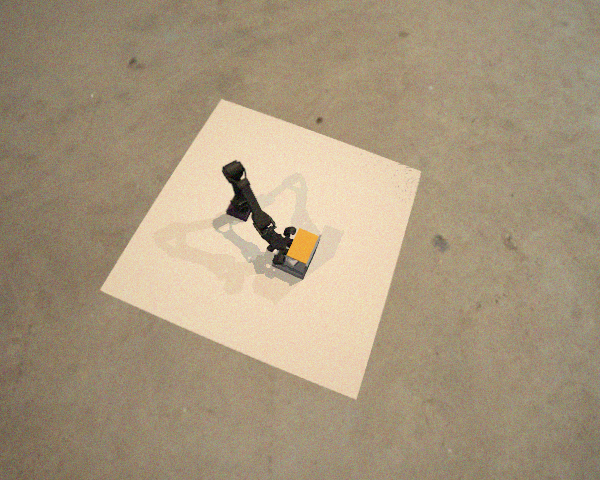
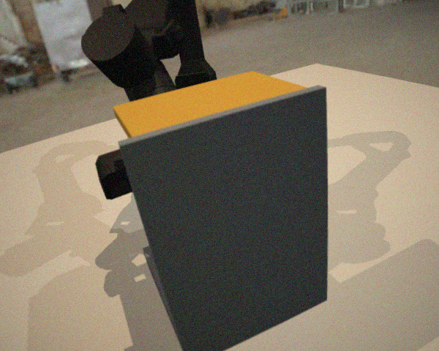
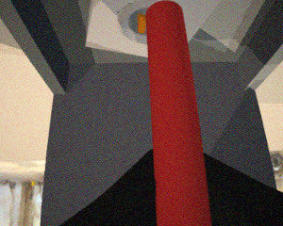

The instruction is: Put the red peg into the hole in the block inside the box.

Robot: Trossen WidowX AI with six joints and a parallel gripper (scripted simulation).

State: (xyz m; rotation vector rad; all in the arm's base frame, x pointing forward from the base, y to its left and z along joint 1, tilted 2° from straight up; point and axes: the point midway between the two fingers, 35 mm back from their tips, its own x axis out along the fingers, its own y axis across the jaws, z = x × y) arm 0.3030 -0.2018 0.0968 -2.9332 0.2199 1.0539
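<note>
Right now my gripper tip is 7 cm short of the dark box wall, 1 cm to the left of it and 2 cm below it. Round my gripper tip: orange roof (2 cm ahead, 13 cm above); then red peg (3 cm behind, 1 cm below).
</note>
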